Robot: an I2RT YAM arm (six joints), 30 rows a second.
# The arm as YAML. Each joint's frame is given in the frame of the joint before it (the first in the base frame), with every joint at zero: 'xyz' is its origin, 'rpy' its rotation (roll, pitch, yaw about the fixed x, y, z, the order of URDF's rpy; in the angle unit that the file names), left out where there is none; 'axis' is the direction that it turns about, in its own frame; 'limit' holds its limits. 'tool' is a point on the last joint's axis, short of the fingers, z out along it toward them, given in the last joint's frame.
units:
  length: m
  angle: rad
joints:
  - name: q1
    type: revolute
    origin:
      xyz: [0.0, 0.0, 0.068]
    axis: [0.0, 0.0, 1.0]
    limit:
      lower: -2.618
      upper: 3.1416
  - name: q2
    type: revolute
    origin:
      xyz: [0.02, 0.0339, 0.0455]
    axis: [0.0, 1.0, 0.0]
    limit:
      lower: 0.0
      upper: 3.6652
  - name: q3
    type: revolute
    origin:
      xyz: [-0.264, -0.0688, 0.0]
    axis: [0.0, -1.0, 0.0]
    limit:
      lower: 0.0
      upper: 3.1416
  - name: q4
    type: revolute
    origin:
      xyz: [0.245, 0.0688, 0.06]
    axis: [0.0, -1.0, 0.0]
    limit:
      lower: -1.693
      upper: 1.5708
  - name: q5
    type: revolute
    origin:
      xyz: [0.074, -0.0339, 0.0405]
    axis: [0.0, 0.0, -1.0]
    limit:
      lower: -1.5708
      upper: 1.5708
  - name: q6
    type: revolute
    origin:
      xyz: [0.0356, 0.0, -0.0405]
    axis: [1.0, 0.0, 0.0]
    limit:
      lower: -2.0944
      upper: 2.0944
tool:
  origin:
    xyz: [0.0, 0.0, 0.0]
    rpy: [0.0, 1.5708, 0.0]
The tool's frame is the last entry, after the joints.
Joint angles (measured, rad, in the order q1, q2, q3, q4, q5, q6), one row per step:
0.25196, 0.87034, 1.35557, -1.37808, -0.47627, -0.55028
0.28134, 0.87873, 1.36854, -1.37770, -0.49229, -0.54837
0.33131, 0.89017, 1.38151, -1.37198, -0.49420, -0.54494
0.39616, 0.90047, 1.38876, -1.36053, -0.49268, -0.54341
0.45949, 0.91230, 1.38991, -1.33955, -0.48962, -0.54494
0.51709, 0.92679, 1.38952, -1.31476, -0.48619, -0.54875
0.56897, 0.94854, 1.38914, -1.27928, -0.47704, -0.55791
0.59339, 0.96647, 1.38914, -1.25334, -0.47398, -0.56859
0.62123, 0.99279, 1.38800, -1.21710, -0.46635, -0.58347
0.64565, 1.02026, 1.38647, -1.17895, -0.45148, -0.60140
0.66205, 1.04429, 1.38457, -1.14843, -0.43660, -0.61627
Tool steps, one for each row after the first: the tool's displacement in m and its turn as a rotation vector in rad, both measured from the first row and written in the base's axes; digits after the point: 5 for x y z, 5 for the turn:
-0.00029, 0.00365, 0.00282, 0.01411, -0.00037, 0.03814
-0.00020, 0.00937, 0.00553, 0.01897, -0.00446, 0.08702
-0.00064, 0.01680, 0.00720, 0.02124, -0.01125, 0.14992
0.00006, 0.02499, 0.00777, 0.02240, -0.02206, 0.21241
0.00159, 0.03352, 0.00789, 0.02297, -0.03411, 0.27043
0.00558, 0.04335, 0.00781, 0.01961, -0.05464, 0.32258
0.00961, 0.04986, 0.00752, 0.01778, -0.06977, 0.35215
0.01587, 0.05885, 0.00642, 0.01211, -0.08987, 0.38489
0.02265, 0.06798, 0.00484, 0.00075, -0.11473, 0.41140
0.02870, 0.07547, 0.00284, -0.01174, -0.13350, 0.42786

